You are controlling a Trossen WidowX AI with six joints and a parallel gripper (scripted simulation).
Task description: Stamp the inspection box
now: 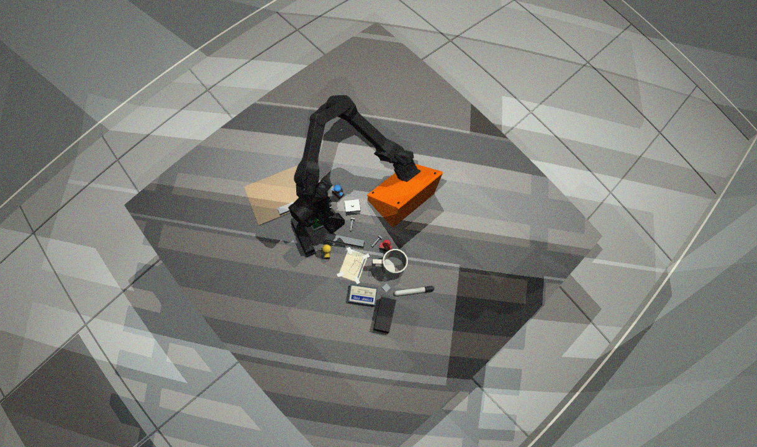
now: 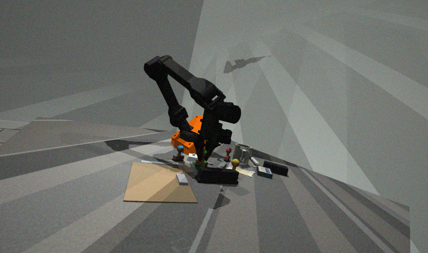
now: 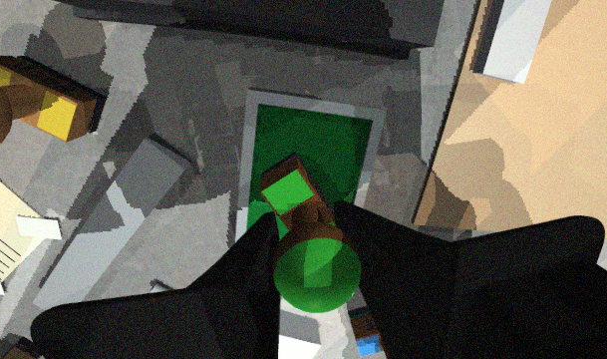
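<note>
My gripper tip is now right at the green-knobbed stamp. The rest, counted from my gripper tip: yellow-knobbed stamp 6 cm ahead, 10 cm to the left, 2 cm below; then blue-knobbed stamp 10 cm behind, 4 cm to the right, 2 cm below; then green ink pad 3 cm below.
</note>
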